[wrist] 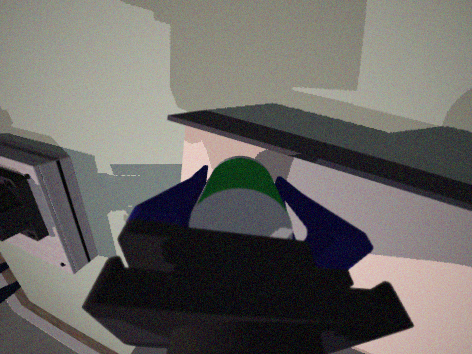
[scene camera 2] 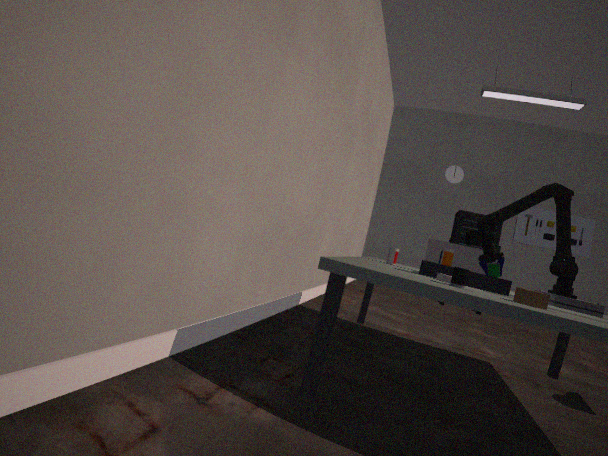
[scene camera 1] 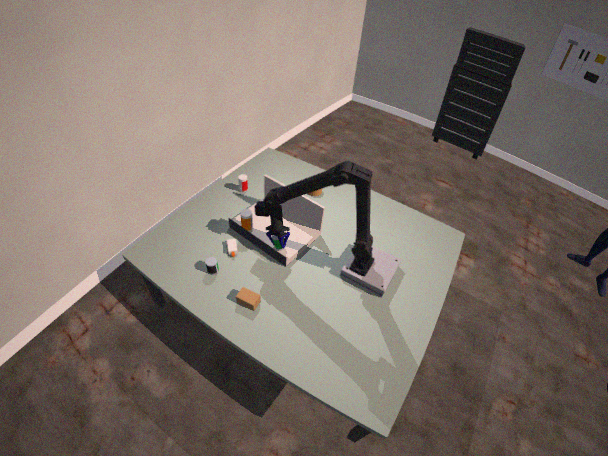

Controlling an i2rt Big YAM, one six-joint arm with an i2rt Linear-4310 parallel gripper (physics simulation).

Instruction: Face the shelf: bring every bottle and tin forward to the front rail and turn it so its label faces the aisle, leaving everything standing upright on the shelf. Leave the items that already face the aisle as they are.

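Frame: origin at the arm's base, x ahead, y left, z up, level; millimetres.
Where they show: gripper, between the fingertips: (wrist: 241,177) (scene camera 2: 494,276) (scene camera 1: 279,246); arm's base, origin of its link: (wrist: 22,202) (scene camera 2: 561,295) (scene camera 1: 361,264).
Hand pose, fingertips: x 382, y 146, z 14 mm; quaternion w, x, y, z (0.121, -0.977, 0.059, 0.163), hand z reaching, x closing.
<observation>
Each offset is from my fingertips to the top centre of the thing. "spot": to the spot under its first point. Level surfaces: height alone.
My gripper (scene camera 1: 278,240) (scene camera 2: 492,266) (wrist: 241,177) points down over the shelf's right part, shut on a green-labelled tin {7 mm ahead, 10 mm right, 66 mm up} (scene camera 1: 277,243) (scene camera 2: 494,270) (wrist: 240,176) with a grey top. The tin is roughly upright beside the front rail {133 mm ahead, 15 mm left, 1 mm down} (scene camera 1: 257,243) (scene camera 2: 482,282) (wrist: 350,162); its green label shows on the rail side. Whether its base touches the shelf floor {30 mm down} (scene camera 1: 303,233) is hidden. An orange bottle {spot: 205 mm ahead, 5 mm right, 47 mm up} (scene camera 1: 246,221) (scene camera 2: 447,258) with a pale cap stands upright near the rail's left end, and its orange side shows in scene camera 2.
A red-and-white bottle {481 mm ahead, 300 mm right, 29 mm up} (scene camera 1: 243,183) (scene camera 2: 396,257) stands left of the shelf. A white item with an orange end {210 mm ahead, 110 mm left, 39 mm down} (scene camera 1: 231,247), a dark tin {201 mm ahead, 268 mm left, 3 mm up} (scene camera 1: 211,266) and an orange block {46 mm back, 302 mm left, 17 mm down} (scene camera 1: 248,299) (scene camera 2: 531,298) are before the rail. A grey panel (scene camera 1: 300,207) rises behind.
</observation>
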